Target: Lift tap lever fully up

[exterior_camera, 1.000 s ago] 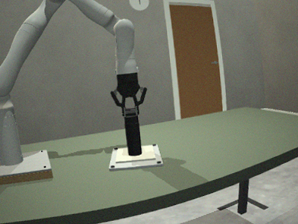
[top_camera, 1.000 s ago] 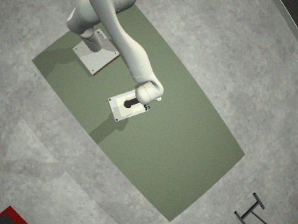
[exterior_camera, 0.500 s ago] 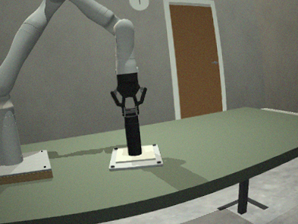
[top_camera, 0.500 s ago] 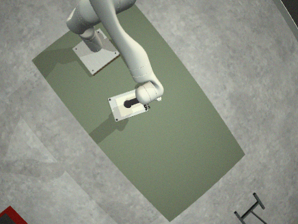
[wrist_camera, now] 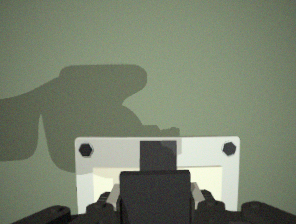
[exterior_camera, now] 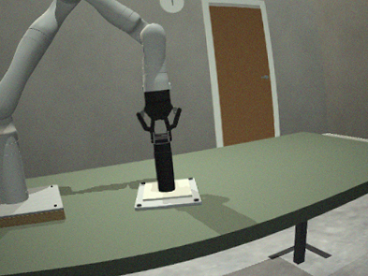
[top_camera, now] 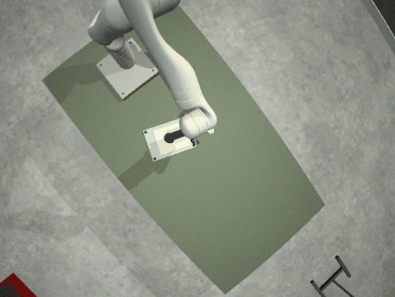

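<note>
Right now the tap is 2 cm behind my hand, 6 cm to the right of it and 5 cm below it. From my hand the other things lie so: lever (1 cm behind, 4 cm to the right, 1 cm above).
</note>
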